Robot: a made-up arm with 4 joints. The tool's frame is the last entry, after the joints.
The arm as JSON. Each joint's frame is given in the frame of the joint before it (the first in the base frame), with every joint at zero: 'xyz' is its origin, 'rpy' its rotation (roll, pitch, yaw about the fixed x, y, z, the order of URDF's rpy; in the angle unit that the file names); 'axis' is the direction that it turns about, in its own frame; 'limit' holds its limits. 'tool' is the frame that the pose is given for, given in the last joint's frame.
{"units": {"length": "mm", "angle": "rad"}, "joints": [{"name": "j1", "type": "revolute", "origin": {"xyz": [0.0, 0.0, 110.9], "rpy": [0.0, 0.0, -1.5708]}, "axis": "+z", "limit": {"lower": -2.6, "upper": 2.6}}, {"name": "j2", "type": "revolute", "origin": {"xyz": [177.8, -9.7, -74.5], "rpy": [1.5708, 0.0, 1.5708]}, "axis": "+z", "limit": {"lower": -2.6, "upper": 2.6}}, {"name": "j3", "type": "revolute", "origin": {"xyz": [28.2, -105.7, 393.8], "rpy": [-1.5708, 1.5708, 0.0]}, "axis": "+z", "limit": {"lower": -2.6, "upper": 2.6}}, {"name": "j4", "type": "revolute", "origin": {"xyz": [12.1, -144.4, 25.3], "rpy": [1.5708, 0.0, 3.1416]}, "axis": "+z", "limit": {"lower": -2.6, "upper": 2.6}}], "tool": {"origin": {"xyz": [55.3, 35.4, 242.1], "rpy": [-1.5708, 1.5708, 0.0]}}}
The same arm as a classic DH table. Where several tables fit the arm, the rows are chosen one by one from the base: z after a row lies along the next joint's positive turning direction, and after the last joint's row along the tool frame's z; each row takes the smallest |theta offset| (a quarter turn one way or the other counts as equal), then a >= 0, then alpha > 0; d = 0 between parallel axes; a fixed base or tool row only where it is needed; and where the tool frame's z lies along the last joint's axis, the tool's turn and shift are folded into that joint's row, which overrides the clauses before.
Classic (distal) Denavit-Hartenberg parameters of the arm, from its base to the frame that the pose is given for. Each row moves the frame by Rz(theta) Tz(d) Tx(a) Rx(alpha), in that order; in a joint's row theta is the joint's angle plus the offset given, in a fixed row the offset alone. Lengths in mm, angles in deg.
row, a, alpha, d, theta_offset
j1, -9.7, 90, 36.4, 0
j2, 28.2, -90, 571.6, 0
j3, 12.1, -90, -80.4, 90
j4, -55.3, 90, 97.7, 0
tool (fixed), 0, 0, 35.4, -90
Joint limits (deg, base to tool): -148.97..148.97 -148.97..148.97 -148.97..148.97 -148.97..148.97

